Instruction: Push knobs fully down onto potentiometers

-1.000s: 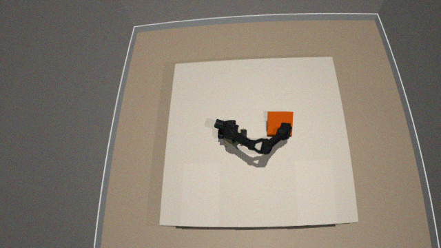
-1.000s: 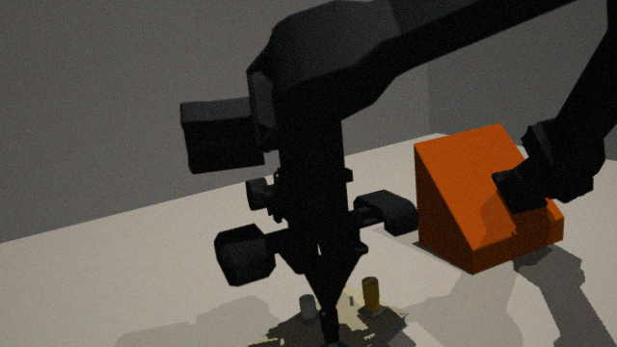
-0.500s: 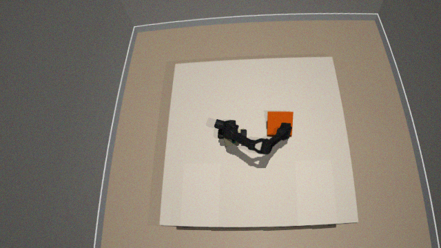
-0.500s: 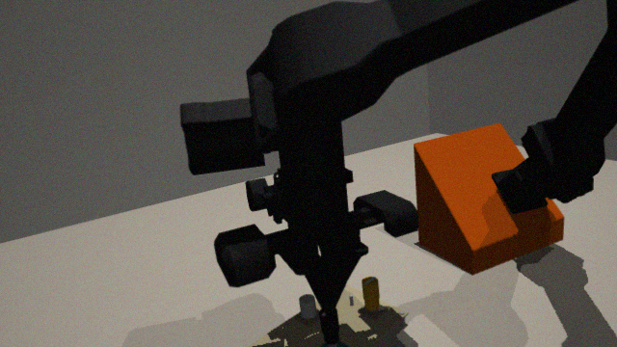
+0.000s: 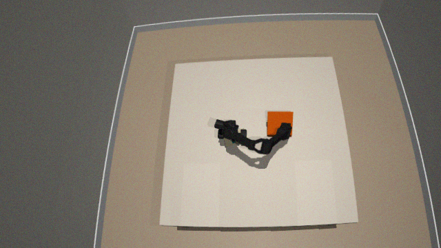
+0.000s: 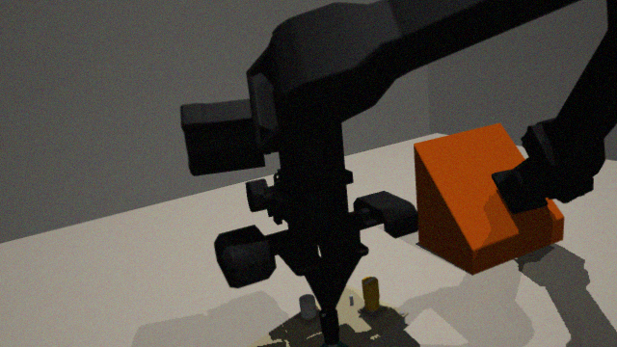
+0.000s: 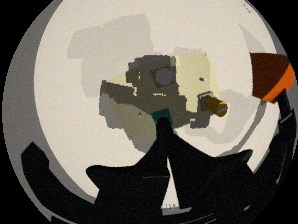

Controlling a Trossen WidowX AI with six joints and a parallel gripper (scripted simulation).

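Now: the black knob 10 mm below my gripper tip. From my gripper tip the other things lie so: yellow knob: 60 mm behind, 30 mm to the right, 20 mm below.
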